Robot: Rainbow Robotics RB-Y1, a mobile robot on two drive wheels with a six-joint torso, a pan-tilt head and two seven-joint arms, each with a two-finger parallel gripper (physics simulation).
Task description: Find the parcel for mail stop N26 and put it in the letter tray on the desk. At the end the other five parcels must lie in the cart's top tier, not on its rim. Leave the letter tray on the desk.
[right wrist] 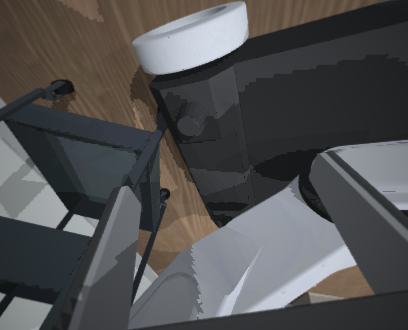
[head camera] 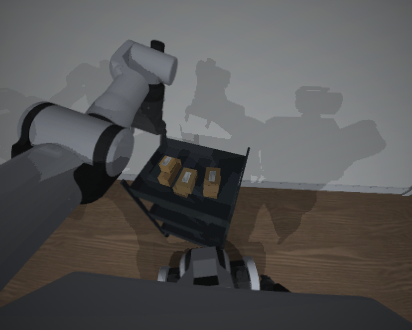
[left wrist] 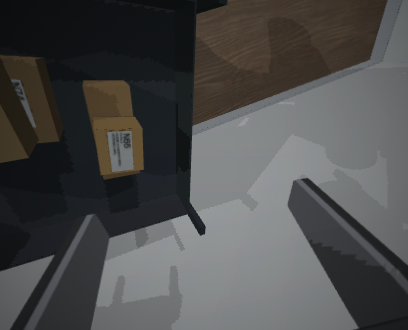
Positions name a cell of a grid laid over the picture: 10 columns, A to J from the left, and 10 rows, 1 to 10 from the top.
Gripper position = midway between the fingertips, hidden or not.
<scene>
I see my left gripper (head camera: D5), my right gripper (right wrist: F6) and a dark cart (head camera: E7).
My left gripper shows as well in the left wrist view (left wrist: E7). The dark cart is seen too in the right wrist view (right wrist: C5) and in the left wrist view (left wrist: D2).
</scene>
